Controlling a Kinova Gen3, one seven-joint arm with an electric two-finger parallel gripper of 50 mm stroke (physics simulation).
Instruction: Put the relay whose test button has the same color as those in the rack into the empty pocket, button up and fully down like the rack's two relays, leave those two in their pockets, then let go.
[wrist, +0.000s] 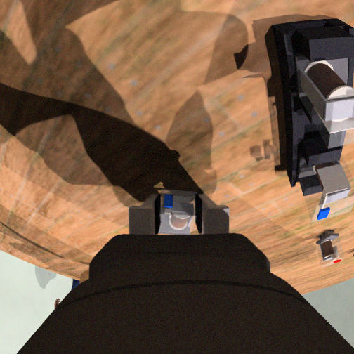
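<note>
A relay (177, 216) with a blue test button and a clear case stands between the fingers of my gripper (177, 207), which is shut on it at the lower middle. The black rack (281, 100) is at the upper right, partly cut off by the view's edge. One rack relay (327, 92), with a brown coil, is in its upper part; its button does not show. The other rack relay (333, 181), with a blue button, is in its lower part. The empty pocket cannot be made out clearly.
A small relay with a red button (327, 249) lies on the wooden table (240, 200) below the rack at the right. Dark shadows of the arm fall across the table. A small dark blue object (75, 284) shows past the table's edge at the lower left.
</note>
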